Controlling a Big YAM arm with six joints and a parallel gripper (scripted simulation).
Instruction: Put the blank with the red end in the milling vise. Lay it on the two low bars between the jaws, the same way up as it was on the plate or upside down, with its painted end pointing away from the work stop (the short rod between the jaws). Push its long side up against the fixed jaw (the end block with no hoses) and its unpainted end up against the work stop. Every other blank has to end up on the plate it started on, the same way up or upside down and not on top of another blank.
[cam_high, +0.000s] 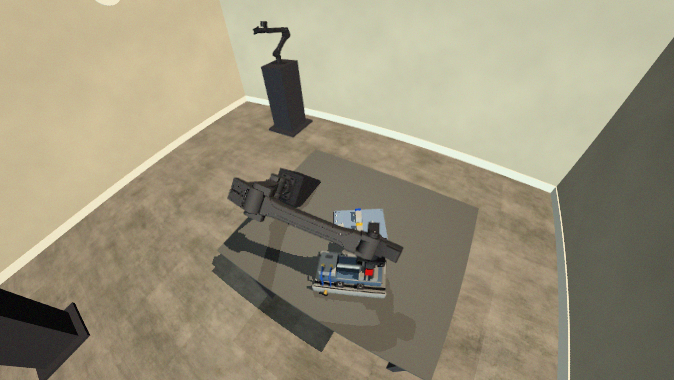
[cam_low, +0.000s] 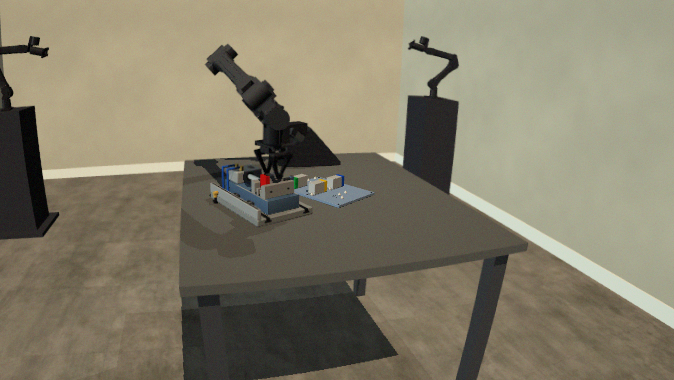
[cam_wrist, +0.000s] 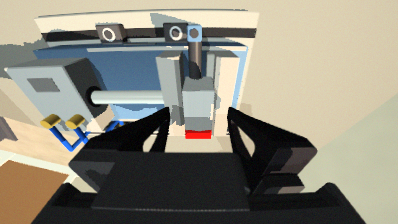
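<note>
My gripper is now 2 cm above the grey bar with red end. From my hand the other things lie so: fixed jaw: 2 cm ahead, 1 cm to the left, 4 cm below; moving jaw: 3 cm behind, 1 cm to the right, 4 cm below; work stop rod: 2 cm behind, 4 cm to the left, 3 cm below.
</note>
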